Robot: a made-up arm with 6 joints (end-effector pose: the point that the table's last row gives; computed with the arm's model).
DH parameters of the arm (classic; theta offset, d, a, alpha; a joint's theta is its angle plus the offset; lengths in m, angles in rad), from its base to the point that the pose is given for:
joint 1: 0 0.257 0.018 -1.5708
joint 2: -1.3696 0 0.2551 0
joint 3: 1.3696 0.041 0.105 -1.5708
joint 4: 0 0.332 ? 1.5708
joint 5: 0 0.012 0.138 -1.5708
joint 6: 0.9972 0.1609 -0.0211 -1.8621
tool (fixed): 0.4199 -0.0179 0 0
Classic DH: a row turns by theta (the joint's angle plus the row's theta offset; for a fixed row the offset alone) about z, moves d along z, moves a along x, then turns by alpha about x.
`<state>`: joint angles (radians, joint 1 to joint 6).
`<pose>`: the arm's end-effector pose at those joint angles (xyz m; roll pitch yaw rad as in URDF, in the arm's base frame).
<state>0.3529 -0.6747 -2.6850 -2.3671 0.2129 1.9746</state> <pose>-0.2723 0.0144 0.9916 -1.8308 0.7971 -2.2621</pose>
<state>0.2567 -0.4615 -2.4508 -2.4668 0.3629 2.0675</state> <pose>-0.0028 0.0845 1.0468 -2.0944 0.5417 -2.5347</pose>
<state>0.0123 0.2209 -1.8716 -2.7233 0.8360 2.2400</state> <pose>0.6684 0.0367 0.6845 -2.2976 -0.2367 -3.0200</pose>
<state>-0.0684 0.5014 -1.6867 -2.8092 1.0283 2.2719</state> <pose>0.7663 -0.0336 0.4228 -2.2436 -0.5186 3.1261</pose>
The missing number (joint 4, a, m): -0.029
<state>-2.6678 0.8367 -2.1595 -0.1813 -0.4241 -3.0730</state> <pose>-0.6139 -0.3771 0.5390 -0.1370 0.8090 -0.6160</pose>
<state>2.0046 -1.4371 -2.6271 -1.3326 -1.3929 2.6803</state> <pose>0.0299 -0.5257 0.3471 -0.8511 -1.0046 -0.1991</pose>
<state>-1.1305 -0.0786 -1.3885 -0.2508 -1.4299 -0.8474</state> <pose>0.2315 -0.2336 0.7288 -1.6416 0.1434 2.0958</pose>
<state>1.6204 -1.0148 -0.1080 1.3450 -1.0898 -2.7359</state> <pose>0.1250 0.1655 0.4229 -0.6598 -0.7130 2.6686</pose>
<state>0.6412 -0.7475 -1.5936 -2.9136 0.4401 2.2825</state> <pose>0.1523 0.1863 0.9046 -2.0548 0.0548 -2.3393</pose>
